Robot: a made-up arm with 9 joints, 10 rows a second.
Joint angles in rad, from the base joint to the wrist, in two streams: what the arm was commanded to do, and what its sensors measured. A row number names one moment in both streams.
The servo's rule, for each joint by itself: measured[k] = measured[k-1] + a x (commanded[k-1-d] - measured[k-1]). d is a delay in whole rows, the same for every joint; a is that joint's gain. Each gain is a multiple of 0.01, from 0.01 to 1. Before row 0 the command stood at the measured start. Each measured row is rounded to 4 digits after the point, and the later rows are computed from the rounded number. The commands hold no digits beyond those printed.
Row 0, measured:
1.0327 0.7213 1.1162 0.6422 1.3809 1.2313 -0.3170 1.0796 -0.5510
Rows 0 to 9, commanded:
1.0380 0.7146 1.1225 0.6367 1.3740 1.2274 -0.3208 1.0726 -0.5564
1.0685 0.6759 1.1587 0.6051 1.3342 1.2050 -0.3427 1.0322 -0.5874
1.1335 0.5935 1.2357 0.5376 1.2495 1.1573 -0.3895 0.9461 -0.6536
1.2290 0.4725 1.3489 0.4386 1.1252 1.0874 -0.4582 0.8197 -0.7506
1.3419 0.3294 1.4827 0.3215 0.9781 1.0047 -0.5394 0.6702 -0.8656
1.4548 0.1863 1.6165 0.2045 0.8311 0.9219 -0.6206 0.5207 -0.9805
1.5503 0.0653 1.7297 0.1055 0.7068 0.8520 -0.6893 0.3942 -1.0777
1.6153 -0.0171 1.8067 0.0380 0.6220 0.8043 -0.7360 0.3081 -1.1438
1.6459 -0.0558 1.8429 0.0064 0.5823 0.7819 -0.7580 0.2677 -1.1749
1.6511 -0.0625 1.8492 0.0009 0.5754 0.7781 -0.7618 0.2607 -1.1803
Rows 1 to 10, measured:
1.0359 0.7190 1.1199 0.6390 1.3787 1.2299 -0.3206 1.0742 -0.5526
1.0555 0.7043 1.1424 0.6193 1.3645 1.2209 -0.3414 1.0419 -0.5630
1.1023 0.6666 1.1965 0.5719 1.3277 1.1980 -0.3866 0.9681 -0.5902
1.1783 0.6006 1.2849 0.4946 1.2629 1.1582 -0.4539 0.8538 -0.6383
1.2765 0.5084 1.3996 0.3942 1.1718 1.1029 -0.5343 0.7124 -0.7065
1.3835 0.3989 1.5254 0.2842 1.0628 1.0377 -0.6154 0.5648 -0.7887
1.4836 0.2855 1.6439 0.1806 0.9489 0.9708 -0.6849 0.4334 -0.8754
1.5626 0.1826 1.7383 0.0979 0.8443 0.9109 -0.7329 0.3369 -0.9559
1.6126 0.1015 1.7990 0.0448 0.7605 0.8645 -0.7565 0.2836 -1.0216
1.6357 0.0457 1.8281 0.0193 0.7013 0.8334 -0.7615 0.2660 -1.0692
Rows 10 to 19, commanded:
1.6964 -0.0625 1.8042 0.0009 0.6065 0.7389 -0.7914 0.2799 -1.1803
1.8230 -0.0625 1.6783 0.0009 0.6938 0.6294 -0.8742 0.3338 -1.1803
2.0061 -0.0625 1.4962 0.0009 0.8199 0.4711 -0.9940 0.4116 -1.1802
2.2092 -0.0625 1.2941 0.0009 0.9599 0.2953 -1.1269 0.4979 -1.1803
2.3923 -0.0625 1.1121 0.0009 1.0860 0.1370 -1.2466 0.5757 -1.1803
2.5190 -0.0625 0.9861 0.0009 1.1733 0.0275 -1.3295 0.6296 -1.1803
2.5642 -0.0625 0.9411 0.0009 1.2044 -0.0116 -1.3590 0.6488 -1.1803
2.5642 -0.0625 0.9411 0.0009 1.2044 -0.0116 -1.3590 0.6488 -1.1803
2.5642 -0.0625 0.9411 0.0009 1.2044 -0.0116 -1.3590 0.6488 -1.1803
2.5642 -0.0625 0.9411 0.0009 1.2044 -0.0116 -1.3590 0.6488 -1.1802
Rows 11 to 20, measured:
1.6721 0.0089 1.8142 0.0086 0.6710 0.7994 -0.7896 0.2767 -1.1025
1.7626 -0.0154 1.7354 0.0041 0.6783 0.7382 -0.8691 0.3207 -1.1258
1.9087 -0.0314 1.5967 0.0022 0.7236 0.6420 -0.9865 0.3907 -1.1421
2.0890 -0.0420 1.4212 0.0014 0.7992 0.5172 -1.1185 0.4732 -1.1536
2.2710 -0.0490 1.2419 0.0011 0.8910 0.3803 -1.2389 0.5521 -1.1616
2.4198 -0.0536 1.0935 0.0010 0.9813 0.2533 -1.3241 0.6118 -1.1672
2.5064 -0.0566 1.0051 0.0009 1.0527 0.1579 -1.3569 0.6403 -1.1711
2.5411 -0.0586 0.9680 0.0009 1.1012 0.0969 -1.3589 0.6468 -1.1739
2.5550 -0.0599 0.9524 0.0009 1.1342 0.0578 -1.3590 0.6483 -1.1758
2.5605 -0.0608 0.9458 0.0009 1.1567 0.0328 -1.3590 0.6487 -1.1771

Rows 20 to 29, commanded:
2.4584 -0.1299 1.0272 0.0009 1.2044 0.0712 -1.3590 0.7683 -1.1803
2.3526 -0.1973 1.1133 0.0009 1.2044 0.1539 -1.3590 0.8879 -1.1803
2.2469 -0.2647 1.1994 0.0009 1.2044 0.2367 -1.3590 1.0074 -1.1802
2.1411 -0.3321 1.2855 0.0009 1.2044 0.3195 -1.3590 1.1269 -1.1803
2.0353 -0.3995 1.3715 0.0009 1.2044 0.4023 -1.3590 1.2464 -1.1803
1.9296 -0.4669 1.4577 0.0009 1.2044 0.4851 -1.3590 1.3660 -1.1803
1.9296 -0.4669 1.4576 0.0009 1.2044 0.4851 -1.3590 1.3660 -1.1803
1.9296 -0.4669 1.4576 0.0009 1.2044 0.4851 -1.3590 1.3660 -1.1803
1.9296 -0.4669 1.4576 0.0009 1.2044 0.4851 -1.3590 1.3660 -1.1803
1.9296 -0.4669 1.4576 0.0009 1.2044 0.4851 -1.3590 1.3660 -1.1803
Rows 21 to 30, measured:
2.4992 -0.0843 0.9930 0.0009 1.1720 0.0466 -1.3590 0.7408 -1.1781
2.4112 -0.1227 1.0628 0.0009 1.1824 0.0852 -1.3590 0.8541 -1.1788
2.3126 -0.1710 1.1420 0.0009 1.1894 0.1397 -1.3590 0.9721 -1.1792
2.2097 -0.2258 1.2252 0.0009 1.1942 0.2044 -1.3590 1.0913 -1.1795
2.1051 -0.2849 1.3101 0.0009 1.1975 0.2756 -1.3590 1.2107 -1.1797
1.9998 -0.3468 1.3957 0.0009 1.1997 0.3510 -1.3590 1.3303 -1.1799
1.9577 -0.3876 1.4316 0.0009 1.2012 0.3993 -1.3590 1.3578 -1.1800
1.9408 -0.4146 1.4467 0.0009 1.2022 0.4302 -1.3590 1.3641 -1.1801
1.9341 -0.4324 1.4530 0.0009 1.2029 0.4500 -1.3590 1.3656 -1.1802
1.9314 -0.4441 1.4557 0.0009 1.2034 0.4626 -1.3590 1.3659 -1.1802

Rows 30 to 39, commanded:
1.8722 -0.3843 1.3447 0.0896 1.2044 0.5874 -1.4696 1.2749 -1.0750
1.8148 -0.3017 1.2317 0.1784 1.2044 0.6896 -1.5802 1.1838 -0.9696
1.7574 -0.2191 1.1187 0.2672 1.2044 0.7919 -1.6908 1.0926 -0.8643
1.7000 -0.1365 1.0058 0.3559 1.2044 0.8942 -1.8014 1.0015 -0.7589
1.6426 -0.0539 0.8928 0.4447 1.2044 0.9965 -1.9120 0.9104 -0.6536
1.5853 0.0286 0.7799 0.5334 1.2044 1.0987 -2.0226 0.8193 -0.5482
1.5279 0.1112 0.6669 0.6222 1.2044 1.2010 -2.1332 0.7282 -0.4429
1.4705 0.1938 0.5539 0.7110 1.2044 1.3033 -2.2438 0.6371 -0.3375
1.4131 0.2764 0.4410 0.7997 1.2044 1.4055 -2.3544 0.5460 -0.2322
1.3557 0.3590 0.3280 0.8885 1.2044 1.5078 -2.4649 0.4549 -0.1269
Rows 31 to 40, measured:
1.8959 -0.4238 1.3913 0.0523 1.2037 0.5075 -1.4630 1.2958 -1.1486
1.8472 -0.3823 1.2987 0.1254 1.2039 0.5731 -1.5732 1.2096 -1.0949
1.7933 -0.3268 1.1943 0.2076 1.2041 0.6519 -1.6837 1.1195 -1.0257
1.7373 -0.2621 1.0850 0.2936 1.2042 0.7391 -1.7943 1.0286 -0.9457
1.6805 -0.1913 0.9735 0.3812 1.2043 0.8318 -1.9049 0.9376 -0.8581
1.6234 -0.1165 0.8612 0.4695 1.2043 0.9279 -2.0155 0.8465 -0.7651
1.5661 -0.0391 0.7485 0.5581 1.2043 1.0262 -2.1261 0.7554 -0.6684
1.5087 0.0401 0.6356 0.6468 1.2043 1.1260 -2.2367 0.6643 -0.5691
1.4513 0.1204 0.5227 0.7355 1.2043 1.2266 -2.3473 0.5732 -0.4680
1.3939 0.2015 0.4098 0.8242 1.2043 1.3278 -2.4578 0.4821 -0.3657

